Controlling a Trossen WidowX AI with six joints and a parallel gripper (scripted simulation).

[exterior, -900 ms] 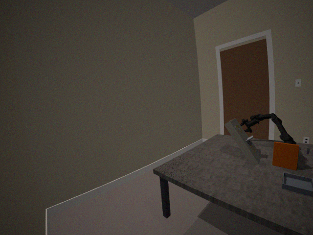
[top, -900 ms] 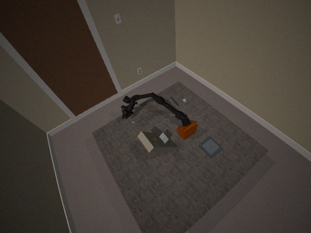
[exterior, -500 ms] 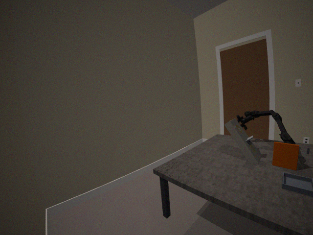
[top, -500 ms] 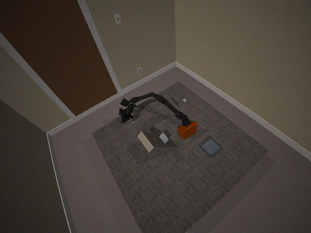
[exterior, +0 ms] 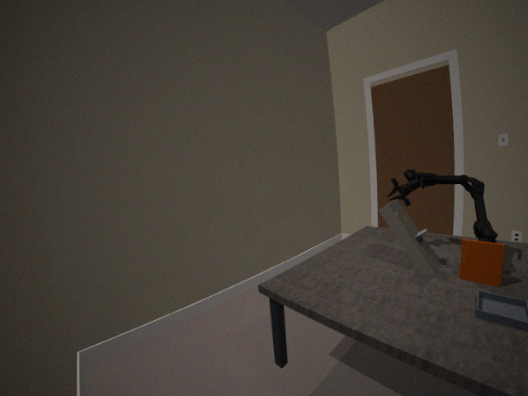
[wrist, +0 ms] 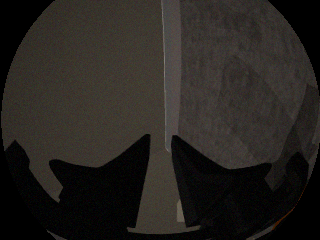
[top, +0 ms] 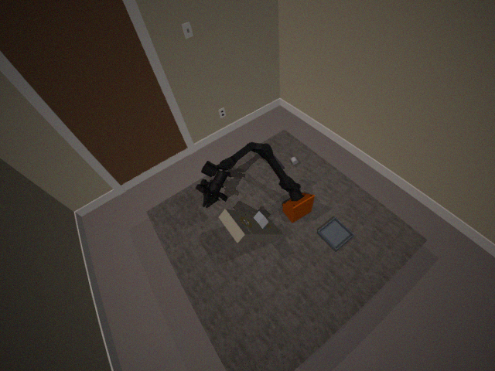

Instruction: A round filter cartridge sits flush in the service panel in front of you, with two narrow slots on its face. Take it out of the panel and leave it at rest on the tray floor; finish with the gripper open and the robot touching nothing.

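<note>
Right now the round filter cartridge is 180 mm to the left of my gripper tip, 120 mm behind it and 80 mm below it. Also, from my gripper tip: service panel 180 mm to the left, 160 mm behind, 150 mm below; grey tray 540 mm behind, 480 mm to the left, 320 mm below.
</note>
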